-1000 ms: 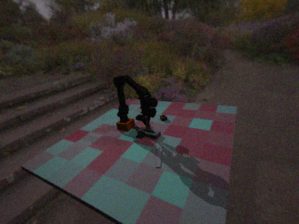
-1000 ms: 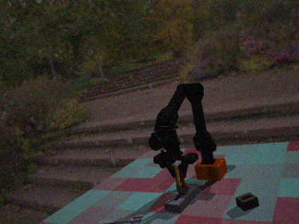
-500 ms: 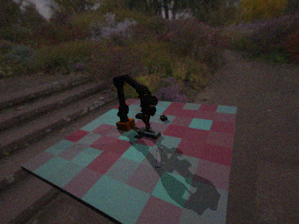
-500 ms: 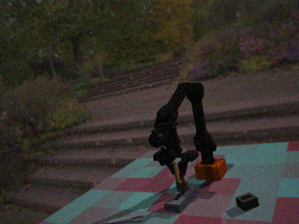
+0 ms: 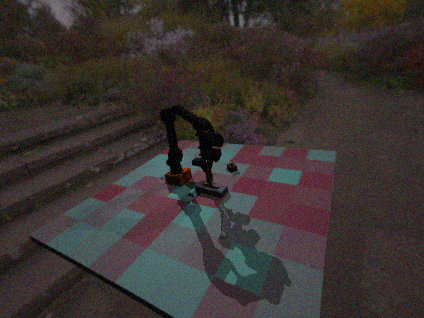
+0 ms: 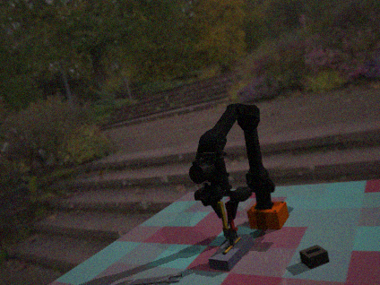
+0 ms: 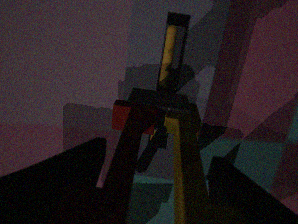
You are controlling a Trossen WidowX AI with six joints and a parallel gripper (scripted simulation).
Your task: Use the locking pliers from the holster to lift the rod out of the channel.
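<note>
Right now my gripper tip is 9 cm above the yellow rod. Round my gripper tip: channel block (1 cm to the right, 11 cm below); thin grey object (15 cm ahead, 21 cm to the right, 13 cm below); yellow handle (1 cm to the right).
</note>
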